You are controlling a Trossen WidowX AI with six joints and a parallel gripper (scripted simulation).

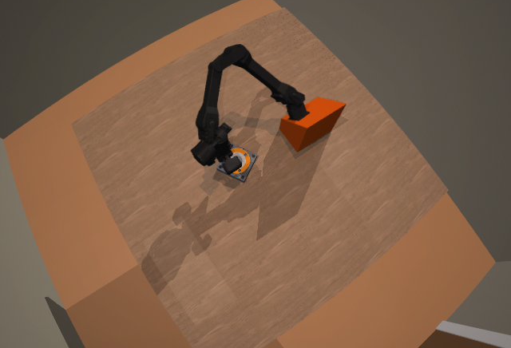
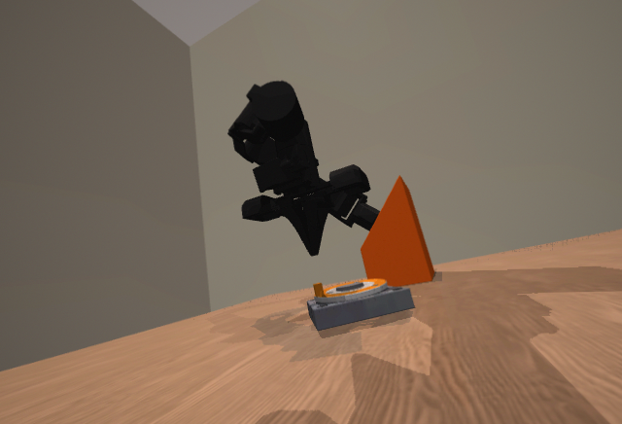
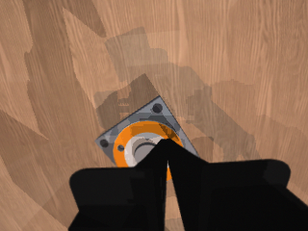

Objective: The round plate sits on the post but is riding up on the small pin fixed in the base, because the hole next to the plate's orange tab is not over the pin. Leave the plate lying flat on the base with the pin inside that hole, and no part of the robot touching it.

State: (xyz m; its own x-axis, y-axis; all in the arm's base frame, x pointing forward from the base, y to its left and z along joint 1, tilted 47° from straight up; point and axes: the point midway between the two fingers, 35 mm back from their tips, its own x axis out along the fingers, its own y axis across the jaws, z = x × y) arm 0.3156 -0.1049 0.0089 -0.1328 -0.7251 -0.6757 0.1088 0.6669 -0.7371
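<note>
Now: gripper tip 60 mm above the grey square base, 40 mm past it and 30 mm to the right of it.
</note>
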